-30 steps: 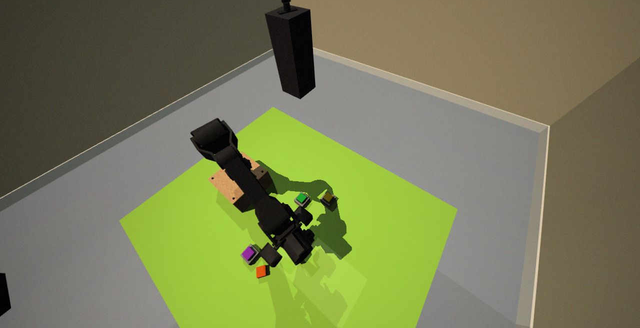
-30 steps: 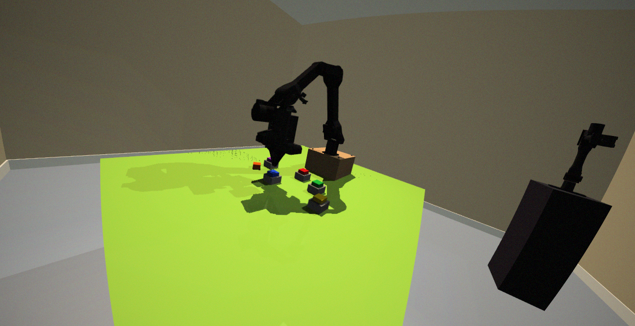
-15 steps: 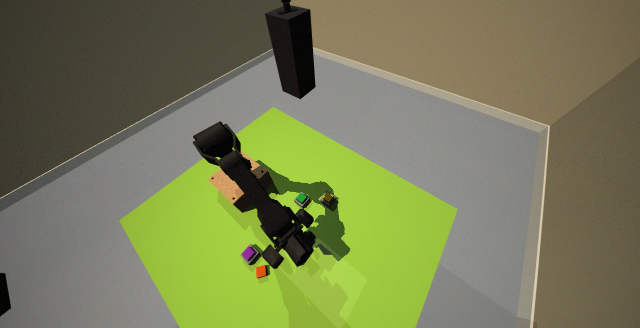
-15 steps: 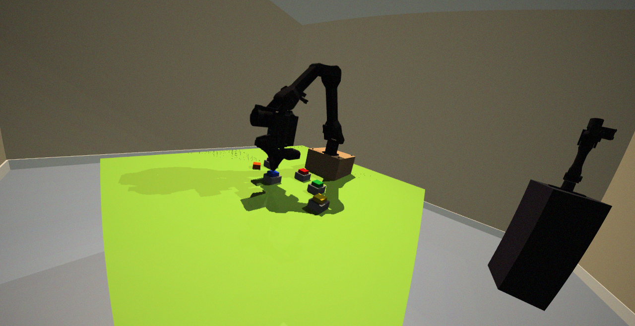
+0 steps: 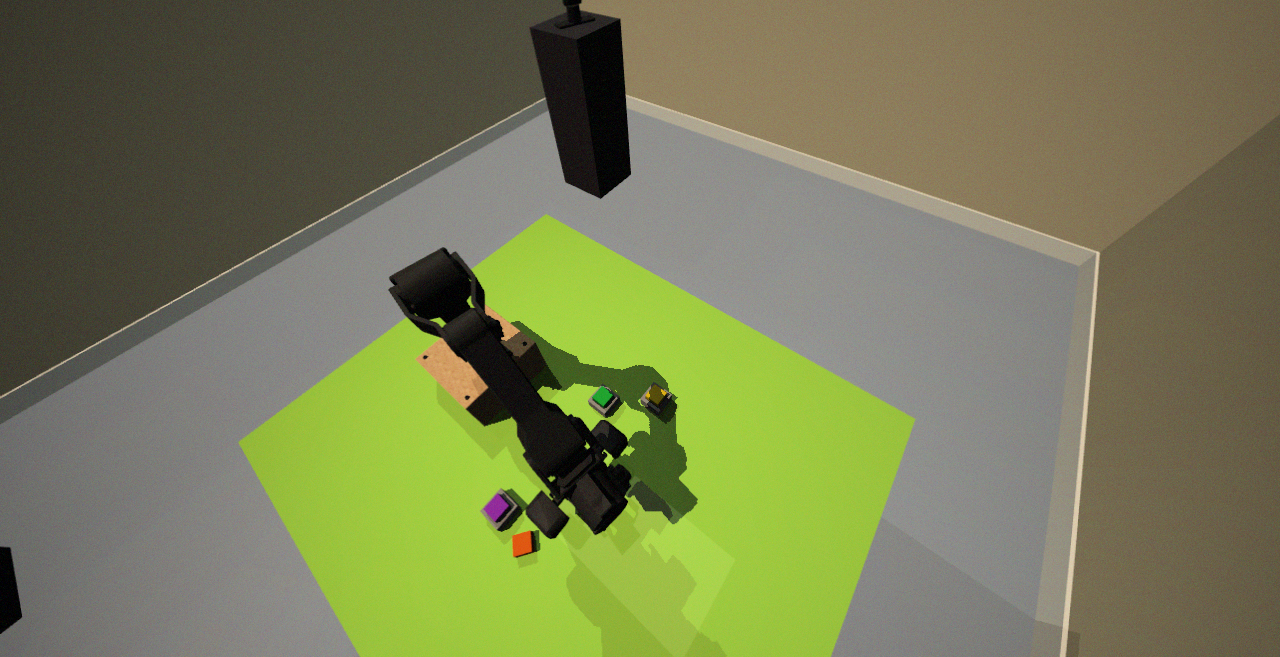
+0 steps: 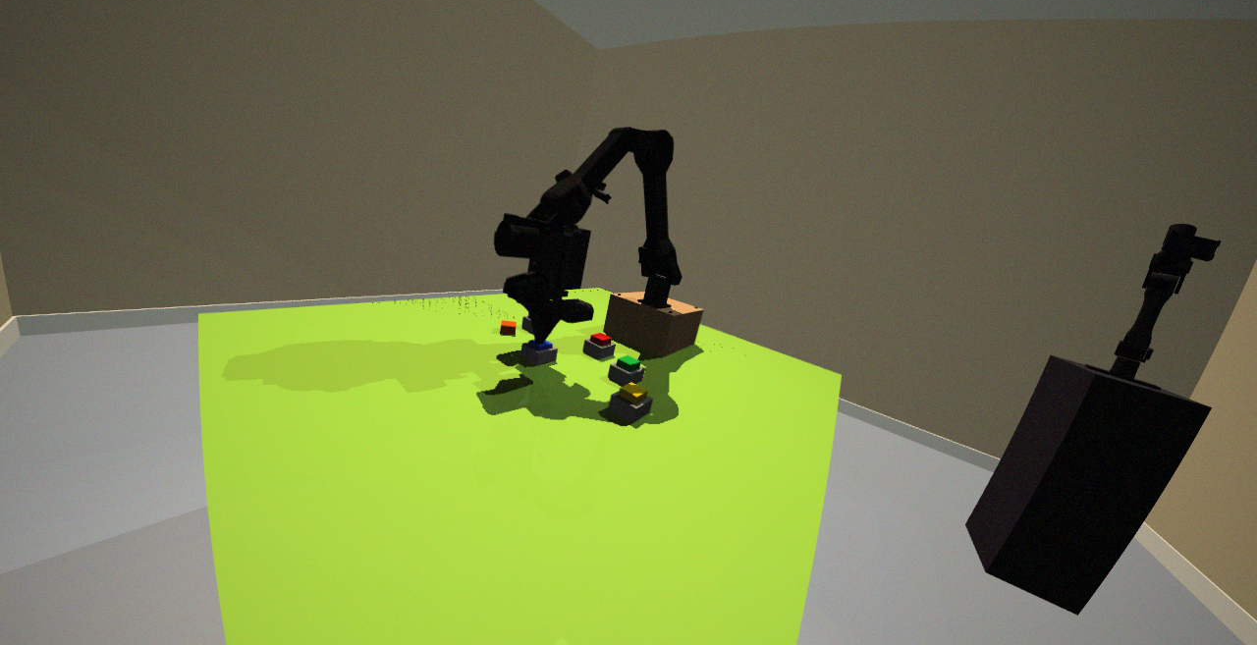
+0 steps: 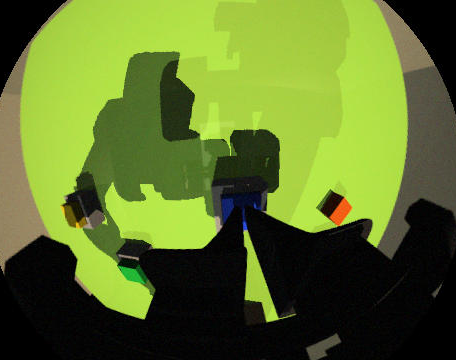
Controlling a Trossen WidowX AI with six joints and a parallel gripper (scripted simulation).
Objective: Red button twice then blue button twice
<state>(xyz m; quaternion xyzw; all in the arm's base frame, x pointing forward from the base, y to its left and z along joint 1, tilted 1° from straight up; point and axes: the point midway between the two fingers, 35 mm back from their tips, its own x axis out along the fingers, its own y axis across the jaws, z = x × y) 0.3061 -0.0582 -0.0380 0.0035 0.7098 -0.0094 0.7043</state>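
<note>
The blue button is 1 cm below my gripper tip. The rest, counted from my gripper tip: red button (14 cm behind, 4 cm to the left); then purple button (12 cm to the right, 11 cm behind); then small orange block (14 cm to the right, 3 cm behind, 2 cm below).
</note>
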